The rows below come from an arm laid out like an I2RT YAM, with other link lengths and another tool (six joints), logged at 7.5 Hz.
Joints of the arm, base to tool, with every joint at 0 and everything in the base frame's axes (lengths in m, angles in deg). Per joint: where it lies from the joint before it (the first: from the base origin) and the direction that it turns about. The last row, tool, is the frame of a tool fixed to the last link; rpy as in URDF.
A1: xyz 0 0 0.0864 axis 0 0 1
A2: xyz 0.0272 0.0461 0.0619 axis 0 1 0
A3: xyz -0.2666 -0.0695 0 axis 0 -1 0
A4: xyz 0.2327 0.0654 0.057 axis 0 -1 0
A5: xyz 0.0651 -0.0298 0.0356 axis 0 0 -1
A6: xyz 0.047 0 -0.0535 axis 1 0 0
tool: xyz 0.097 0.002 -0.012 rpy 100.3 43.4 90
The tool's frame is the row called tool.
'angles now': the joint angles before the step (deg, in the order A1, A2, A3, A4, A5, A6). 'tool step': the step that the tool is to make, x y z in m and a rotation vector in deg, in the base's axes. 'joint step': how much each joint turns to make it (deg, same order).
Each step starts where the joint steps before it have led.
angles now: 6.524, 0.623, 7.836, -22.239, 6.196, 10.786
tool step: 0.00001, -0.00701, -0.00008, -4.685, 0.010, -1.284
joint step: -0.008, 0.000, -0.001, 0.001, 2.440, -4.198
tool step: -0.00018, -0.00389, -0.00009, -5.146, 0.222, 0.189
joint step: 0.013, -0.001, 0.002, -0.003, 1.150, -5.024
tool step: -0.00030, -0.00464, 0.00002, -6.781, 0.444, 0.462
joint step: 0.000, 0.001, -0.001, 0.001, 1.288, -6.688
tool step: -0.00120, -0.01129, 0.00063, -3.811, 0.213, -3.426
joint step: -0.008, -0.003, 0.000, -0.002, 4.277, -2.821
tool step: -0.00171, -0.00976, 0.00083, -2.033, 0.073, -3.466
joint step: 0.008, 0.005, -0.001, 0.027, 3.877, -1.092
